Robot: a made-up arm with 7 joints. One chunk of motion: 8 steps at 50 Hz.
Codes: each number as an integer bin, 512 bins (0 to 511) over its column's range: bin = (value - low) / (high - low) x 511, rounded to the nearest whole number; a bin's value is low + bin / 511 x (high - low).
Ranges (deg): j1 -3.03..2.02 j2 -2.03..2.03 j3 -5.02..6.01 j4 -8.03..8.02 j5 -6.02..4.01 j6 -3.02..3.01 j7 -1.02..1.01
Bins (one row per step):
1: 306 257 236 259 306 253 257
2: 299 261 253 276 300 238 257
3: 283 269 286 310 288 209 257
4: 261 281 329 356 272 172 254
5: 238 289 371 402 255 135 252
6: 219 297 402 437 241 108 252
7: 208 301 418 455 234 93 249
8: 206 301 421 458 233 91 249
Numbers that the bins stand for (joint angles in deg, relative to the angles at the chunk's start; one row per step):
1: -0.01 0.01 0.07 0.10 -0.01 -0.03 0.00
2: -0.08 0.04 0.44 0.64 -0.13 -0.21 0.00
3: -0.23 0.11 1.15 1.71 -0.37 -0.55 0.00
4: -0.45 0.20 2.08 3.15 -0.68 -0.99 -0.01
5: -0.68 0.27 2.99 4.60 -1.01 -1.43 -0.02
6: -0.87 0.33 3.66 5.70 -1.29 -1.75 -0.02
7: -0.97 0.36 4.00 6.26 -1.43 -1.92 -0.03
8: -0.99 0.36 4.07 6.36 -1.45 -1.95 -0.03

